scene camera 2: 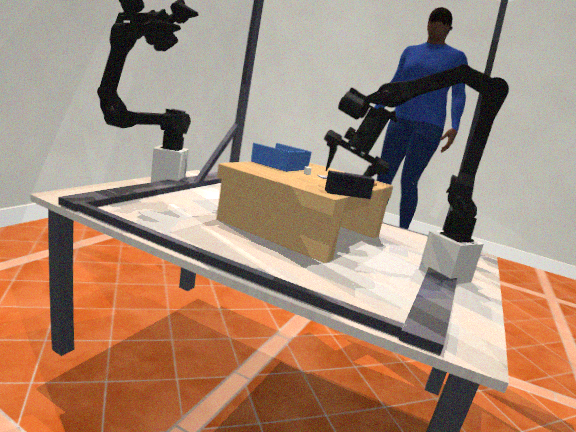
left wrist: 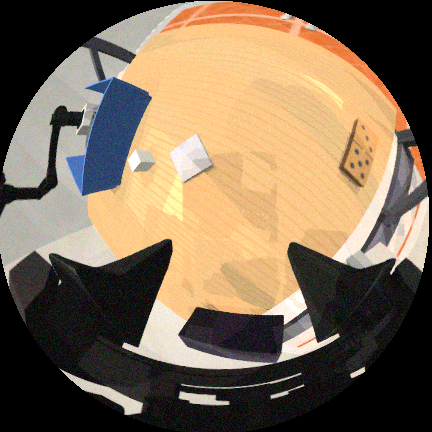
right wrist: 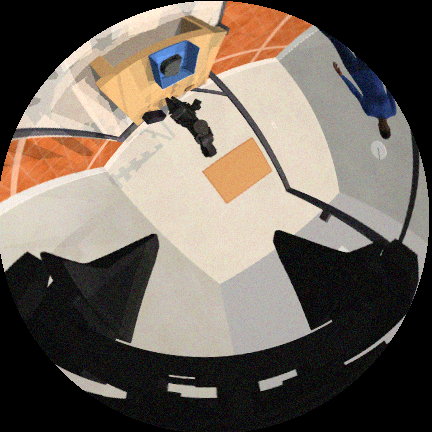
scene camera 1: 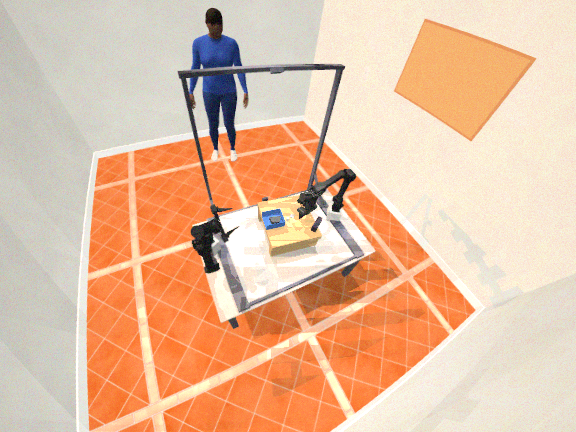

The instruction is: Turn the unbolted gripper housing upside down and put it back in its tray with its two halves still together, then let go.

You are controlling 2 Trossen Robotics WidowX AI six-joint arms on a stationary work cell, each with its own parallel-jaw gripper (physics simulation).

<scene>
My left gripper [scene camera 2: 340, 179] is open and touches a wooden block [left wrist: 274, 111]. My right gripper [right wrist: 217, 238] is open and holds nothing. A black part [scene camera 2: 340, 183] rests on the wooden block. Also in view: a blue tray [left wrist: 122, 105].
The black part shows as well in the left wrist view [left wrist: 250, 337]. My left gripper is seen too in the left wrist view [left wrist: 232, 247]. The blue tray shows as well in the right wrist view [right wrist: 186, 49].
</scene>
